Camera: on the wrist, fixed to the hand. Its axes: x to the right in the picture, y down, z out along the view.
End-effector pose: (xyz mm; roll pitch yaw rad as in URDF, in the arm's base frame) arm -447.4 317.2 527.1 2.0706 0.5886 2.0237
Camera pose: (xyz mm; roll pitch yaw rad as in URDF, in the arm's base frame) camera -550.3 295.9 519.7 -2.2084 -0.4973 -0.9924
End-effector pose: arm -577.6 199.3 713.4 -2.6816 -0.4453 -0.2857
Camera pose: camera -598.8 201.2 816.5 2.5617 0.5572 2.7580
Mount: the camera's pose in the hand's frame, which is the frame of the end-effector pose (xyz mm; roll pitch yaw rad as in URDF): 25.6 -41.6 -93.3 -0.0745 -0.1389 -3.1174
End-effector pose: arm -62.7 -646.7 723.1 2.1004 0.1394 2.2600
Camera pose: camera -158.2 -690.5 730.7 -2.1833 -0.0478 -0.7739
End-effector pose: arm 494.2 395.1 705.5 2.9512 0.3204 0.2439
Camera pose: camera 529.2 464.1 776.9 -3.0247 -0.1794 -2.8950
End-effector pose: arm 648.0 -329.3 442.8 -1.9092 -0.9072 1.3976
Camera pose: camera 714.3 -381.0 506.2 1.6540 0.9180 -1.9741
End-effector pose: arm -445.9 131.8 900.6 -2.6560 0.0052 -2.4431
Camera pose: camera -470.3 120.2 1002.4 2.5788 0.1063 0.6121
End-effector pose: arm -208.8 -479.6 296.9 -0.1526 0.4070 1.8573
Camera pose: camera -152.8 -474.0 207.9 0.0784 -0.5480 -1.2812
